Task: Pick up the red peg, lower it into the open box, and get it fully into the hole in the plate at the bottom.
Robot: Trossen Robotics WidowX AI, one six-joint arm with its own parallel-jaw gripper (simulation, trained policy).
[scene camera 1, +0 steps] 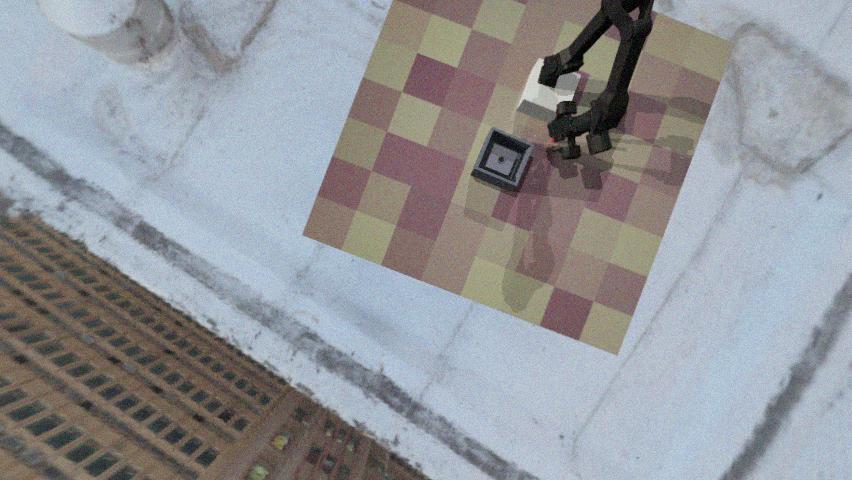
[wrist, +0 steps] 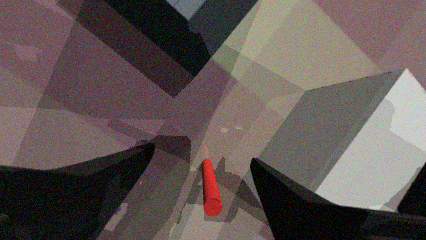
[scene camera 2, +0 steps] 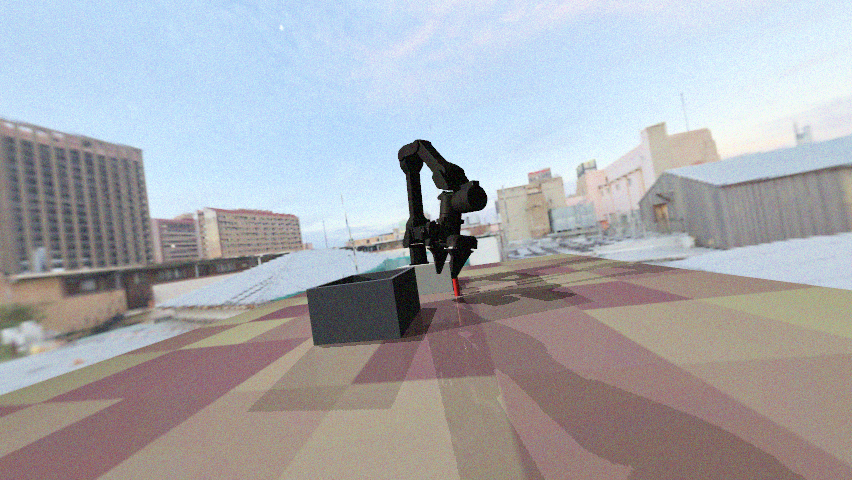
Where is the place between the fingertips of the gripper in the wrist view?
At 204,155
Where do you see a red peg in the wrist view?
212,202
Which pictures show the gripper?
Scene camera 1, the wrist view and scene camera 2: all of them.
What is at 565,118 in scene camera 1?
The gripper.
